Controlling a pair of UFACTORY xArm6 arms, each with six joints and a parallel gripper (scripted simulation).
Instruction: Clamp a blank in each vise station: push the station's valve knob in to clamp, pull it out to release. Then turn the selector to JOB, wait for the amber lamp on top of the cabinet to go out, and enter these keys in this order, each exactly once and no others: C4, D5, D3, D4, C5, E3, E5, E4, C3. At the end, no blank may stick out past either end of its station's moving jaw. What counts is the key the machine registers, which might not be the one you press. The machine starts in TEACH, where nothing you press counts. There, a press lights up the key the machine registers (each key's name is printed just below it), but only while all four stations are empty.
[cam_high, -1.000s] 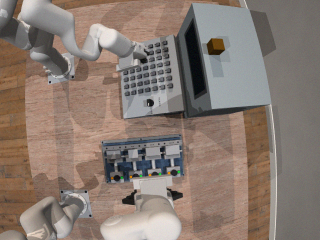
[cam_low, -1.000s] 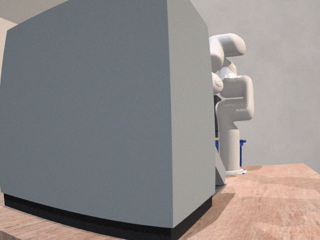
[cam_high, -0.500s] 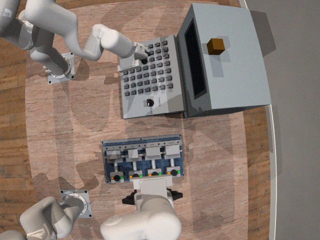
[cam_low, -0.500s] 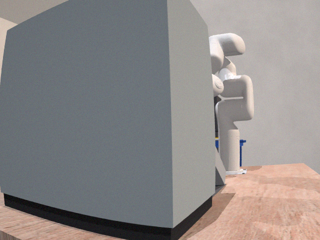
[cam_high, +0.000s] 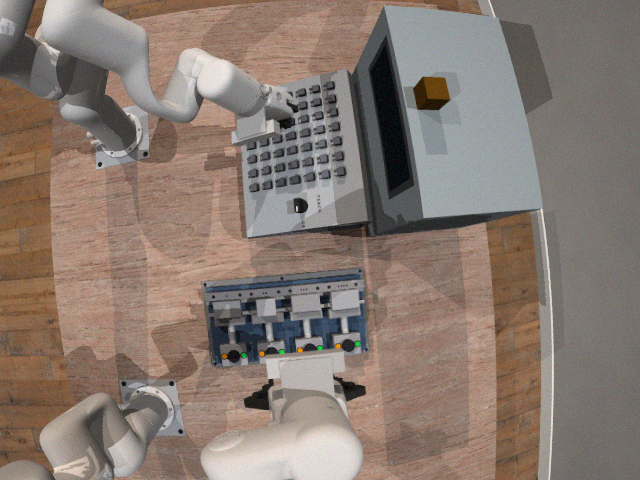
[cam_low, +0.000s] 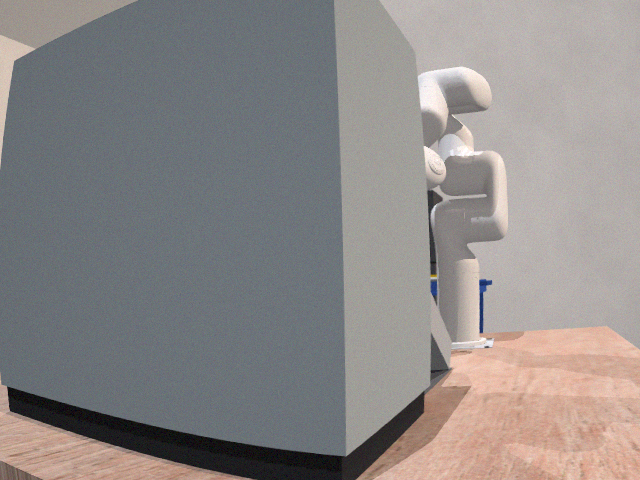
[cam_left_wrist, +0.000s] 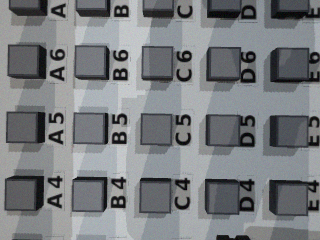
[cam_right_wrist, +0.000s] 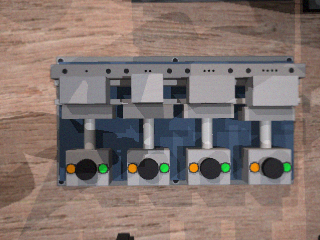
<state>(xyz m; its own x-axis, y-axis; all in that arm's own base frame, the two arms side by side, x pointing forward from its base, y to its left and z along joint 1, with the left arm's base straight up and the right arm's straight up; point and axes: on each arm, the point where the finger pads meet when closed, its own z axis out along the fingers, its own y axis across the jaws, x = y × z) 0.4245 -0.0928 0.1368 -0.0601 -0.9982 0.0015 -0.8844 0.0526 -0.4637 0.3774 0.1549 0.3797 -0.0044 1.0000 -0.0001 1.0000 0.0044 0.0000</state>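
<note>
Right now my left hand is 2 cm short of the key D4, 3 cm to the left of it and 3 cm above it. Also, from my left hand: key E3 (1 cm behind, 4 cm below); key D3 (2 cm ahead, 3 cm below); key C3 (5 cm ahead, 1 cm below).
</note>
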